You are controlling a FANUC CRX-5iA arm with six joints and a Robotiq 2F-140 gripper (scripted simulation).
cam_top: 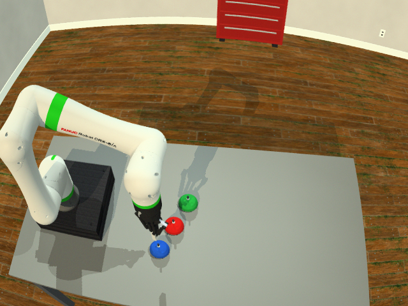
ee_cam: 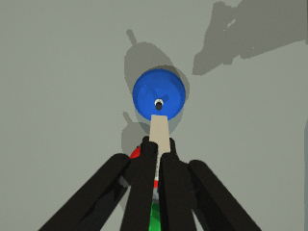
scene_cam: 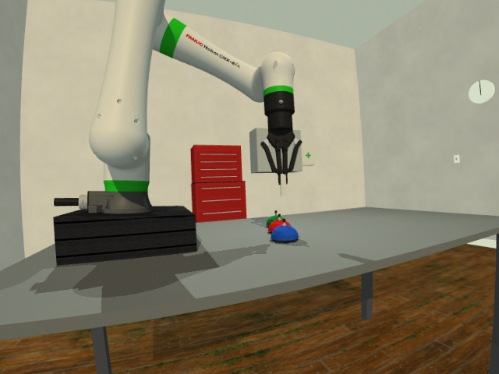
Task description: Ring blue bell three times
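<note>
Right now the blue bell is 13 cm below my hand. The rest, counted from my hand: red bell 13 cm below, 11 cm to the left, 7 cm ahead; then green bell 23 cm to the left, 14 cm ahead, 13 cm below.
</note>
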